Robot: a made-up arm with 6 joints.
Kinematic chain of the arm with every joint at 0, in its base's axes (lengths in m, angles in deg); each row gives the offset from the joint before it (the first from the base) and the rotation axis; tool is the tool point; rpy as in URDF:
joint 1: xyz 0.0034 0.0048 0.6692 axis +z
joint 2: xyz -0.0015 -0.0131 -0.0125 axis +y
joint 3: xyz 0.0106 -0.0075 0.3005 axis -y
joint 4: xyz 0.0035 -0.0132 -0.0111 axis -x
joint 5: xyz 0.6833 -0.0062 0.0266 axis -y
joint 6: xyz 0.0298 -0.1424 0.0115 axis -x
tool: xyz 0.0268 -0.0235 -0.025 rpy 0 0 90
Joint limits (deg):
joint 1: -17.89..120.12
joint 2: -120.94..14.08
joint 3: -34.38..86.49
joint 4: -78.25..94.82
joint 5: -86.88..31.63
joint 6: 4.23..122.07
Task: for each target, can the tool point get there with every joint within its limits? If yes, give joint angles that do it. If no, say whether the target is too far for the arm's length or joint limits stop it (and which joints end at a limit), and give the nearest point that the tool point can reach.
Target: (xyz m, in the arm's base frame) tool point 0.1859 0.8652 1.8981
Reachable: no: too far | nearest point 0.1246 0.5761 1.5439 | short by 0.461 m
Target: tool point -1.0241 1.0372 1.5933
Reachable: no: too far | nearest point -0.4140 0.6525 1.2814 | short by 0.786 m
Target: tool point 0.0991 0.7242 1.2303
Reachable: yes | joints 96.31 0.28 12.59 23.66 13.75 66.96
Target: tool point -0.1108 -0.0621 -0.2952
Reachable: no: joint limits stop it (at a limit: joint 1, joint 2, joint 3, joint 4) | nearest point -0.1625 0.3815 0.2821 | short by 0.730 m
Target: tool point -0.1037 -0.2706 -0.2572
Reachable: no: joint limits stop it (at a limit: joint 2, joint 3, joint 4, joint 5) | nearest point -0.2848 -0.7363 0.0466 | short by 0.585 m
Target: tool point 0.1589 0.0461 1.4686
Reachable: yes | joints 103.52 -68.88 -10.21 44.66 -30.09 38.67
